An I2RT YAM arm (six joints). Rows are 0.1 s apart.
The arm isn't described. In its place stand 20 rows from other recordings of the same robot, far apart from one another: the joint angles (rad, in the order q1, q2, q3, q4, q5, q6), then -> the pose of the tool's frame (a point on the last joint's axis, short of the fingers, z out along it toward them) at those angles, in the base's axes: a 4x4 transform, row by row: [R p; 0 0 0 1], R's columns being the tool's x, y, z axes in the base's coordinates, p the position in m.
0.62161, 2.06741, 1.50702, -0.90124, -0.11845, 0.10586 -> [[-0.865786 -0.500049 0.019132 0.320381], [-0.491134 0.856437 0.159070 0.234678], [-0.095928 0.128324 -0.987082 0.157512], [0 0 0 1]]
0.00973, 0.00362, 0.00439, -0.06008, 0.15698, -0.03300 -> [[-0.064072 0.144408 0.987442 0.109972], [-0.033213 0.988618 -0.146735 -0.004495], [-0.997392 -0.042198 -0.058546 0.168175], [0 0 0 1]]
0.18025, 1.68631, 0.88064, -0.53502, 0.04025, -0.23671 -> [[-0.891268 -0.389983 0.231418 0.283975], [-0.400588 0.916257 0.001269 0.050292], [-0.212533 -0.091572 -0.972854 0.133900], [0 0 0 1]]
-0.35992, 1.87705, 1.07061, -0.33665, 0.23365, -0.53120 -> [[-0.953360 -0.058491 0.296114 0.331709], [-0.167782 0.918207 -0.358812 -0.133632], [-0.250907 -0.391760 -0.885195 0.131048], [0 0 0 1]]
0.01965, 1.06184, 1.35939, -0.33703, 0.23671, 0.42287 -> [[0.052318 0.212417 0.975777 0.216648], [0.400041 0.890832 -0.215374 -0.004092], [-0.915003 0.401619 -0.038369 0.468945], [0 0 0 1]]
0.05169, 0.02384, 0.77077, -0.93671, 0.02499, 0.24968 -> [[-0.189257 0.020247 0.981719 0.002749], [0.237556 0.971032 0.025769 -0.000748], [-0.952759 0.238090 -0.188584 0.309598], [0 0 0 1]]
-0.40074, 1.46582, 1.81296, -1.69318, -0.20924, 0.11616 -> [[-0.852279 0.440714 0.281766 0.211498], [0.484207 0.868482 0.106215 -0.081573], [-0.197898 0.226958 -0.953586 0.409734], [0 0 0 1]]
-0.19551, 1.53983, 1.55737, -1.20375, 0.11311, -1.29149 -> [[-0.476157 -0.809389 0.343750 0.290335], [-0.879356 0.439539 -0.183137 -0.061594], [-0.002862 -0.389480 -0.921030 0.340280], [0 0 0 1]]
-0.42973, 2.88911, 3.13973, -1.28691, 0.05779, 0.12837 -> [[-0.719173 0.539181 0.438263 0.502678], [0.470179 0.842040 -0.264388 -0.232636], [-0.511587 0.015921 -0.859084 0.204075], [0 0 0 1]]
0.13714, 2.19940, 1.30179, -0.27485, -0.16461, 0.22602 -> [[-0.934164 0.011820 0.356647 0.412510], [0.094246 0.972135 0.214640 0.062818], [-0.344172 0.234122 -0.909248 0.072321], [0 0 0 1]]
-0.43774, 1.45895, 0.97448, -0.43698, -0.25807, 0.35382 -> [[-0.583115 0.503303 0.637701 0.276328], [0.642796 0.765856 -0.016675 -0.119296], [-0.496780 0.400189 -0.770103 0.228486], [0 0 0 1]]
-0.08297, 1.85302, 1.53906, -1.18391, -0.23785, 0.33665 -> [[-0.917166 0.388188 0.090093 0.352469], [0.398408 0.888178 0.228935 -0.020895], [0.008851 0.245865 -0.969264 0.240153], [0 0 0 1]]
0.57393, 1.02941, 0.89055, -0.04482, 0.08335, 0.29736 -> [[-0.285039 -0.406644 0.867982 0.205283], [0.163403 0.871678 0.462036 0.129192], [-0.944485 0.273530 -0.182015 0.345263], [0 0 0 1]]
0.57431, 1.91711, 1.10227, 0.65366, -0.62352, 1.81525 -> [[-0.864789 0.354580 0.355545 0.343760], [0.378636 -0.004593 0.925534 0.247195], [0.329809 0.935014 -0.130285 0.208207], [0 0 0 1]]
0.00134, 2.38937, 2.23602, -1.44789, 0.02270, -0.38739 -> [[-0.924701 -0.379478 -0.030401 0.460720], [-0.378915 0.925152 -0.022739 -0.000190], [0.036754 -0.009507 -0.999279 0.206215], [0 0 0 1]]
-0.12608, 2.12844, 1.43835, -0.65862, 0.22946, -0.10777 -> [[-0.980600 0.067067 0.184188 0.406500], [0.018713 0.967385 -0.252618 -0.059687], [-0.195123 -0.244270 -0.949873 0.121812], [0 0 0 1]]
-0.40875, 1.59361, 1.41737, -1.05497, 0.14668, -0.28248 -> [[-0.952975 0.179345 0.244283 0.286180], [0.112276 0.957666 -0.265086 -0.129628], [-0.281483 -0.225193 -0.932768 0.290567], [0 0 0 1]]
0.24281, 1.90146, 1.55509, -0.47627, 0.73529, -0.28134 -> [[-0.756949 0.056708 0.651009 0.418113], [-0.399627 0.748056 -0.529821 0.078964], [-0.517036 -0.661208 -0.543578 0.262874], [0 0 0 1]]
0.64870, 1.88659, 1.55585, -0.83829, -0.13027, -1.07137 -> [[0.210150 -0.950111 0.230491 0.312716], [-0.932971 -0.124420 0.337763 0.242891], [-0.292235 -0.286022 -0.912573 0.241038], [0 0 0 1]]
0.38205, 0.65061, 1.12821, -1.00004, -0.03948, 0.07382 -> [[-0.491575 -0.369021 0.788782 0.087526], [-0.118089 0.925657 0.359463 0.036682], [-0.862791 0.083556 -0.498607 0.384623], [0 0 0 1]]
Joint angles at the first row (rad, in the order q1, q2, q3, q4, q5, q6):
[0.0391, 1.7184, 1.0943, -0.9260, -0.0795, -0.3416]
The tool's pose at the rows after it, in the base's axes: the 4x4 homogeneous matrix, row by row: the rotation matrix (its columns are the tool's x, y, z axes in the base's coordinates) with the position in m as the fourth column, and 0 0 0 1 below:
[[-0.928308 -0.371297 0.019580 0.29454], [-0.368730 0.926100 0.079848 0.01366], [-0.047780 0.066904 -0.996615 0.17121], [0 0 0 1]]
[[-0.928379 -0.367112 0.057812 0.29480], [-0.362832 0.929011 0.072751 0.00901], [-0.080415 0.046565 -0.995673 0.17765], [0 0 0 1]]
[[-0.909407 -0.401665 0.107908 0.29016], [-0.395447 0.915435 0.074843 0.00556], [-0.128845 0.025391 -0.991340 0.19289], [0 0 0 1]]
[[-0.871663 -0.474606 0.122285 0.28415], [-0.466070 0.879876 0.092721 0.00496], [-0.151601 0.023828 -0.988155 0.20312], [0 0 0 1]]
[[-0.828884 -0.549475 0.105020 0.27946], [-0.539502 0.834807 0.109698 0.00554], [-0.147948 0.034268 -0.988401 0.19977], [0 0 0 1]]
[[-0.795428 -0.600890 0.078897 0.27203], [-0.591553 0.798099 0.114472 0.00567], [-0.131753 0.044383 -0.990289 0.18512], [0 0 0 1]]
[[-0.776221 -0.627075 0.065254 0.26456], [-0.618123 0.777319 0.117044 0.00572], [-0.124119 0.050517 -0.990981 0.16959], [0 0 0 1]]
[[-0.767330 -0.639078 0.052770 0.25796], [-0.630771 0.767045 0.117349 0.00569], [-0.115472 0.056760 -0.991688 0.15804], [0 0 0 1]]
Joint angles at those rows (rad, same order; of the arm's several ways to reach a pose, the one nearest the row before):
[0.0368, 1.7164, 1.0942, -0.9260, -0.0792, -0.3420]
[0.0219, 1.6932, 1.0942, -0.9123, -0.0715, -0.3504]
[0.0101, 1.6371, 1.0943, -0.9188, -0.0738, -0.3977]
[0.0059, 1.5978, 1.0943, -0.9436, -0.0921, -0.4812]
[0.0059, 1.5906, 1.0737, -0.9474, -0.1093, -0.5678]
[0.0059, 1.5906, 1.0138, -0.9138, -0.1143, -0.6319]
[0.0059, 1.5906, 0.9482, -0.8619, -0.1169, -0.6659]
[0.0059, 1.5905, 0.8982, -0.8246, -0.1173, -0.6823]

